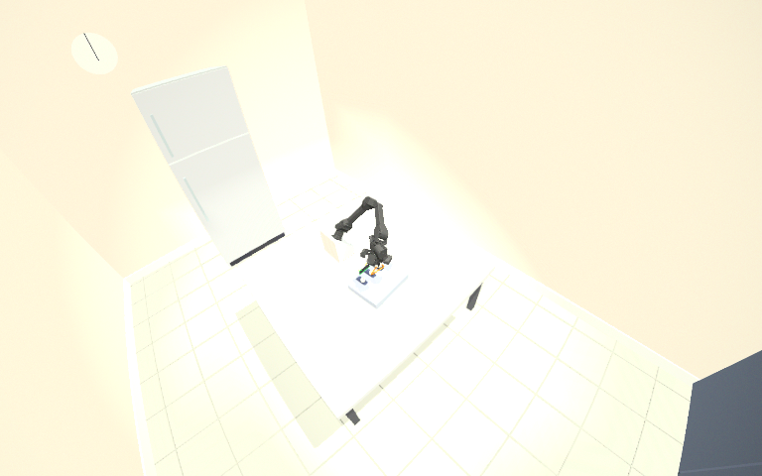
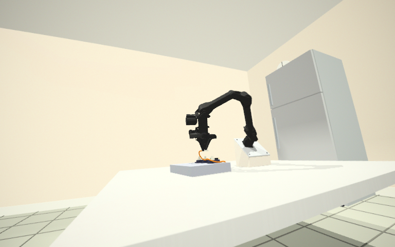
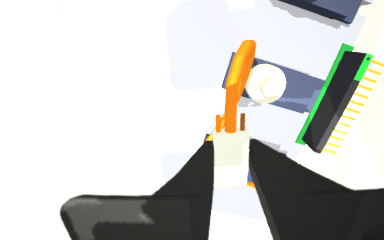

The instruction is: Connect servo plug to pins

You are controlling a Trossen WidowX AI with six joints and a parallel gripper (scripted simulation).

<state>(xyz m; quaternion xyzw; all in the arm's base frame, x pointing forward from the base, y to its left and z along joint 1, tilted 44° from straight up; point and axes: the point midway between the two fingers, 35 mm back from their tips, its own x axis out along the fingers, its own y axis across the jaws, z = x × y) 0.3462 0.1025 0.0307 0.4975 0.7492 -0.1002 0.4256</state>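
The green band is 70 mm behind my gripper tip, 80 mm to the right of it and 40 mm below it. From my gripper tip the other things lie so: grey holder plate (80 mm ahead, 10 mm to the right, 90 mm below).
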